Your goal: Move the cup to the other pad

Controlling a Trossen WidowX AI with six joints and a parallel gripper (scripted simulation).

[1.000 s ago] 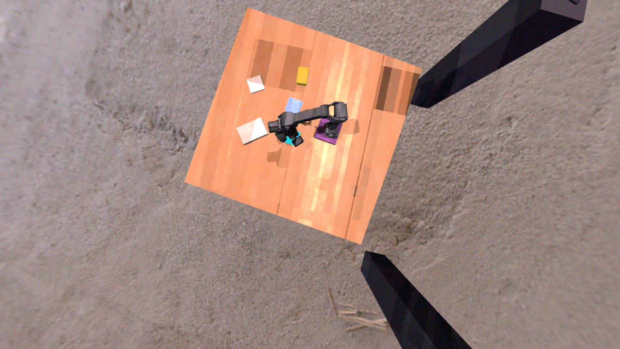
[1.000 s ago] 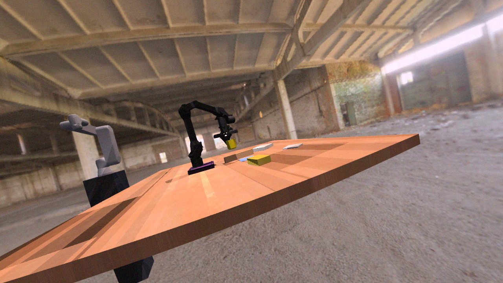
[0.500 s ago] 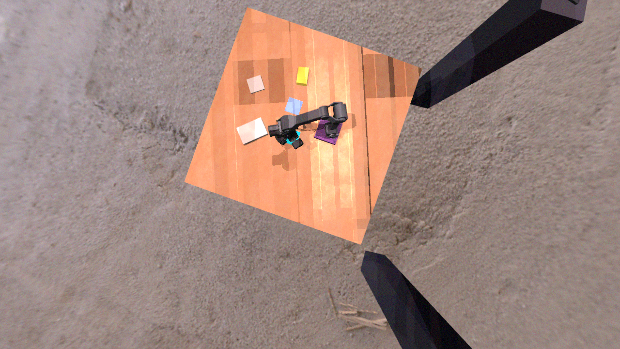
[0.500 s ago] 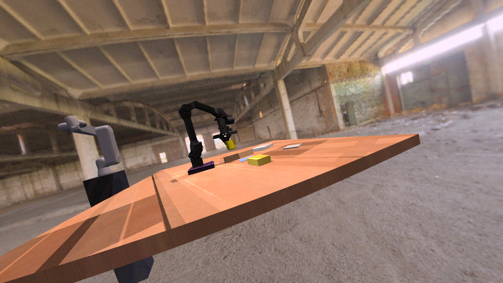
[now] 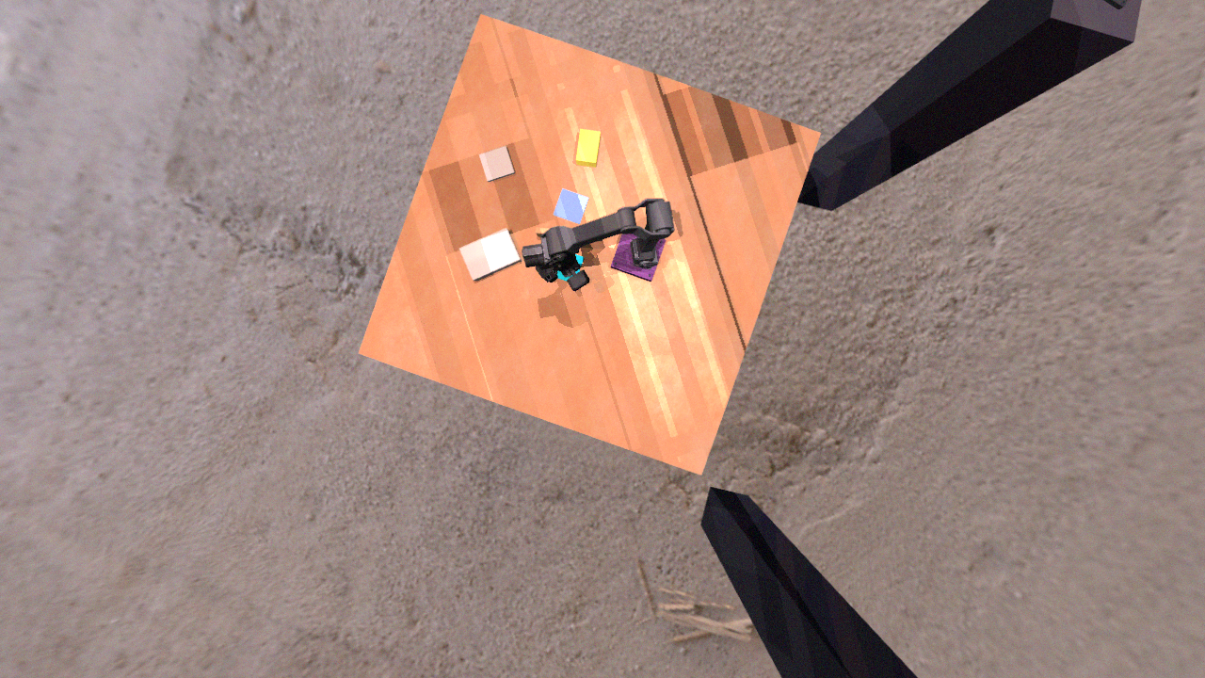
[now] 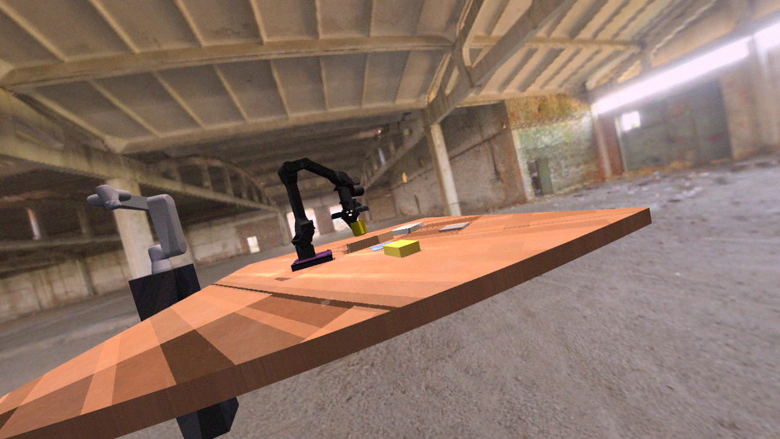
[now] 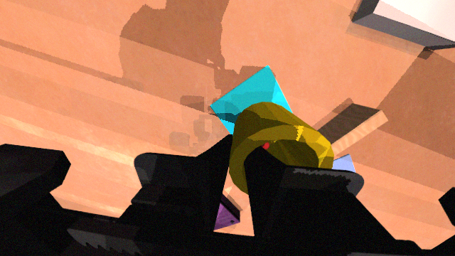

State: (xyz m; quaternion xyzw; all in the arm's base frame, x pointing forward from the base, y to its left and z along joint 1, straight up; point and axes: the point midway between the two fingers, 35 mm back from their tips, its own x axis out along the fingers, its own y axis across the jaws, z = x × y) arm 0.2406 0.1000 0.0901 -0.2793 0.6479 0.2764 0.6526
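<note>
The cyan pad is 20 mm ahead of my gripper tip, 20 mm to the right of it and 90 mm below it. The rest, counted from my gripper tip: red marble (10 mm ahead, 40 mm to the right, 20 mm below); low wooden bar (40 mm ahead, 120 mm to the right, 70 mm below); yellow cup (20 mm ahead, 20 mm to the right).
</note>
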